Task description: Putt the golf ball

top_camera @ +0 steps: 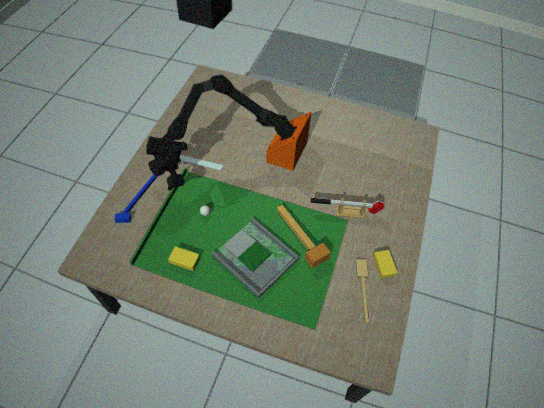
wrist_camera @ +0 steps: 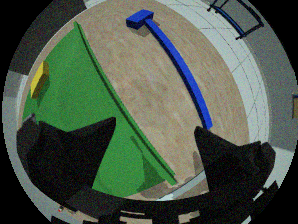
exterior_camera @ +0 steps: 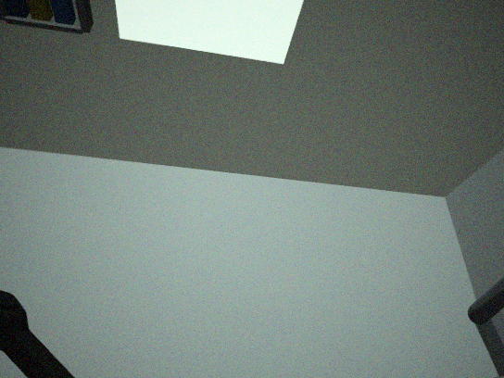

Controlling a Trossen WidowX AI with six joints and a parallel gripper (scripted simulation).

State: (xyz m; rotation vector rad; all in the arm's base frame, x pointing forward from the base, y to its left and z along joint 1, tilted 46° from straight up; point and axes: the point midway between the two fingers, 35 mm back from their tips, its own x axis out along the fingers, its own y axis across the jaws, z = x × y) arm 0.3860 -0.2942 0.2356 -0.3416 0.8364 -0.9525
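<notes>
My gripper tip is now 30 mm short of the white golf ball, 210 mm to the right of it and 30 mm above it. Round my gripper tip: blue putter 90 mm ahead, 80 mm to the right, 40 mm below; then wooden stand 230 mm behind, 740 mm to the left, 20 mm below; then white strip 180 mm behind, 10 mm to the left, 50 mm below.
</notes>
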